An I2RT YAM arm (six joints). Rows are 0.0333 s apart.
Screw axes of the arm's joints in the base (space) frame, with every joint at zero. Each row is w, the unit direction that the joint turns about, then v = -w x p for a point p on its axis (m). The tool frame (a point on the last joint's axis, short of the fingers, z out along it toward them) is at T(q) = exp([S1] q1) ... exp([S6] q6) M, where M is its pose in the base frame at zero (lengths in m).
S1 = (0, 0, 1, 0.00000, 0.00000, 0.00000)
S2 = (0, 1, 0, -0.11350, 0.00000, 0.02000)
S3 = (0, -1, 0, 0.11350, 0.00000, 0.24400)
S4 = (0, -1, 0, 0.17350, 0.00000, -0.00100)
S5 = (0, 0, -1, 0.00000, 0.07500, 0.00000)
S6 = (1, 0, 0, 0.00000, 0.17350, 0.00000)
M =
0 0 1 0.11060
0 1 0 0.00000
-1 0 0 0.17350
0 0 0 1
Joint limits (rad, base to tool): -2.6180..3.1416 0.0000..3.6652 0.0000..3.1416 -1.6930..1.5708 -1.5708..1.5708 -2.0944..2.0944
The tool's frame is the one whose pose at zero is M.
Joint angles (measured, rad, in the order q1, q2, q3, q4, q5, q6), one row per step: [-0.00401 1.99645 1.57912 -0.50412 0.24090 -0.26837]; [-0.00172 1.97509 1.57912 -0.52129 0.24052 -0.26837]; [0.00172 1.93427 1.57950 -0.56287 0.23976 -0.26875]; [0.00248 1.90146 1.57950 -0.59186 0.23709 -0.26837]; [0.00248 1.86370 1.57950 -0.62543 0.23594 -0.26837]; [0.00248 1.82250 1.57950 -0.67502 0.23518 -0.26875]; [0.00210 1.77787 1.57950 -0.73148 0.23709 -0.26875]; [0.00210 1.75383 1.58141 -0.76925 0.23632 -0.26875]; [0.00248 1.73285 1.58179 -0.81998 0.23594 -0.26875]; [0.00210 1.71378 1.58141 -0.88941 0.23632 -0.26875]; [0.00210 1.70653 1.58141 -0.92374 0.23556 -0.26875]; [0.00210 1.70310 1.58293 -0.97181 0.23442 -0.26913]
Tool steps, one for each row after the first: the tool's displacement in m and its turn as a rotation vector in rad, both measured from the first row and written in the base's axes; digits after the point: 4 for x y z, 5 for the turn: [-0.0039 0.0010 0.0079 0.00029 -0.00419 0.00252]; [-0.0125 0.0026 0.0222 0.00068 -0.00372 0.00671]; [-0.0195 0.0030 0.0336 0.00302 -0.00763 0.00881]; [-0.0280 0.0030 0.0464 0.00392 -0.01182 0.00951]; [-0.0389 0.0030 0.0592 0.00432 -0.00334 0.01025]; [-0.0517 0.0027 0.0723 0.00283 0.00849 0.00870]; [-0.0593 0.0027 0.0793 0.00347 0.02031 0.00914]; [-0.0678 0.0029 0.0838 0.00385 0.04968 0.00969]; [-0.0778 0.0027 0.0863 0.00367 0.10042 0.00899]; [-0.0824 0.0027 0.0869 0.00437 0.12750 0.00936]; [-0.0876 0.0027 0.0860 0.00525 0.17070 0.01019]
